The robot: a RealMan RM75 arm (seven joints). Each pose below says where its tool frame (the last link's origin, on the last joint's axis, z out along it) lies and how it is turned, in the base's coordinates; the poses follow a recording.
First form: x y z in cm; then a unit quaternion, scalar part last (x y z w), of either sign.
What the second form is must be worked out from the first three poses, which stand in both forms.
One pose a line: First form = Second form
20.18 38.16 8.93 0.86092 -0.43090 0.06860 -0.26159 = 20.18 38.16 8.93 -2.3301 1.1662 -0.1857
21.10 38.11 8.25 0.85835 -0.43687 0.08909 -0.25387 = 21.10 38.11 8.25 -2.3323 1.1871 -0.2421
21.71 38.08 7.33 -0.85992 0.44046 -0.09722 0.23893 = 21.71 38.08 7.33 -2.3548 1.2061 -0.2662
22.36 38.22 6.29 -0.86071 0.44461 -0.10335 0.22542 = 22.36 38.22 6.29 -2.3737 1.2262 -0.2850
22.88 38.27 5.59 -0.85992 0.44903 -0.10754 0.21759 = 22.88 38.27 5.59 -2.3813 1.2435 -0.2978
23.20 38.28 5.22 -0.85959 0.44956 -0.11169 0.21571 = 23.20 38.28 5.22 -2.3828 1.2462 -0.3096
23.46 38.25 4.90 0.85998 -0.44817 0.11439 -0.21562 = 23.46 38.25 4.90 -2.3840 1.2424 -0.3171
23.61 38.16 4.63 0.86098 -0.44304 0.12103 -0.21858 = 23.61 38.16 4.63 -2.3830 1.2262 -0.3350
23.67 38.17 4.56 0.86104 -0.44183 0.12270 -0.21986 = 23.67 38.17 4.56 -2.3816 1.2221 -0.3394
